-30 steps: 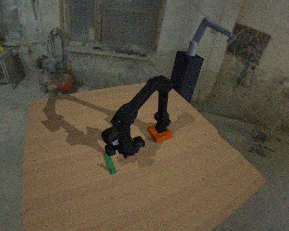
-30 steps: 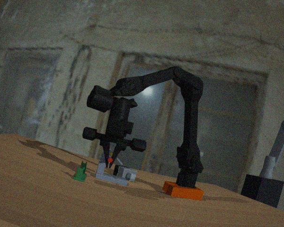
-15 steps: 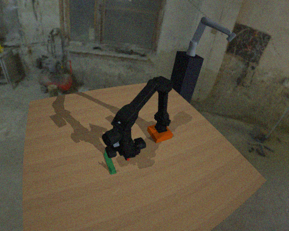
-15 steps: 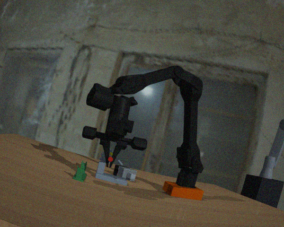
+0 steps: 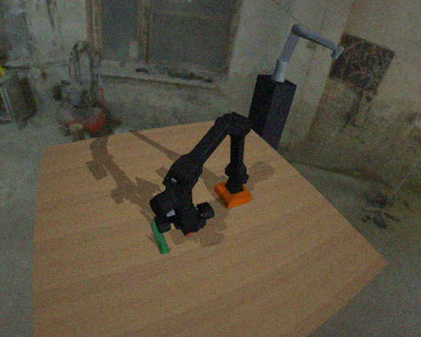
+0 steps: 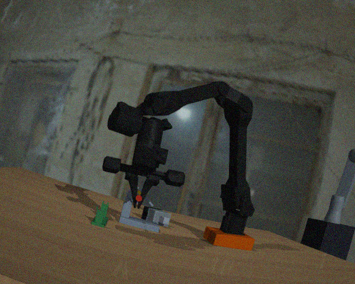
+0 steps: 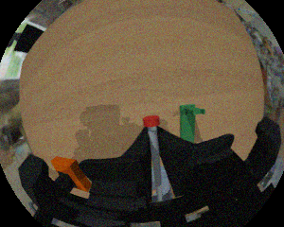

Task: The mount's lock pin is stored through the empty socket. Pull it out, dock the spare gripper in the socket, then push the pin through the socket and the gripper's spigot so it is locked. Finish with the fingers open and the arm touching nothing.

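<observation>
Right now my gripper tip is 8 cm short of the green holder, 6 cm to the left of it and 4 cm above it. The rest, counted from my gripper tip: spare gripper 30 cm to the right, 9 cm behind, 4 cm below; then socket 17 cm to the right, 1 cm below, 1 cm behind.
</observation>
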